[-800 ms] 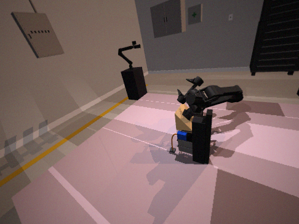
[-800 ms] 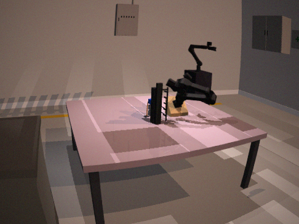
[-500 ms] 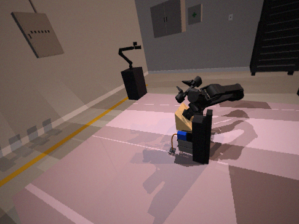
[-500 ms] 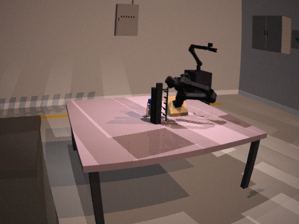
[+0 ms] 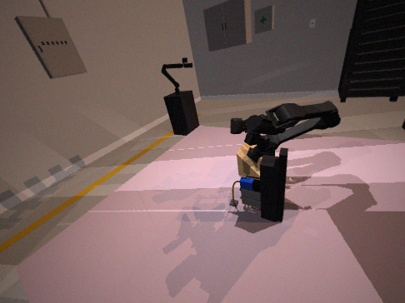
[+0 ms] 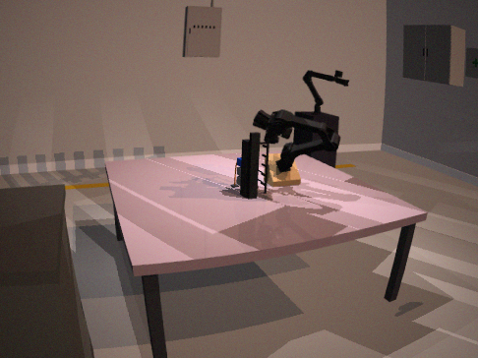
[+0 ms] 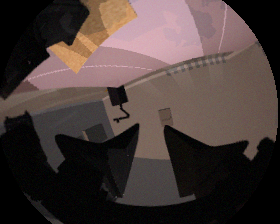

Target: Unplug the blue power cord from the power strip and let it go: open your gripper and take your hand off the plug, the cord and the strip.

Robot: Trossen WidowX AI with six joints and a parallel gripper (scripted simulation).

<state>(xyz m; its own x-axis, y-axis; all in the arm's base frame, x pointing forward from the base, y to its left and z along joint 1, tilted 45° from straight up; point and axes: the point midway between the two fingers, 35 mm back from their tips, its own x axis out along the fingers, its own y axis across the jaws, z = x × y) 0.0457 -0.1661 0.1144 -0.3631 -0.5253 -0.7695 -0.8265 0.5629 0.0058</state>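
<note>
My gripper tip is now 20 cm short of the blue plug, 13 cm to the right of it and 13 cm above it.
</note>
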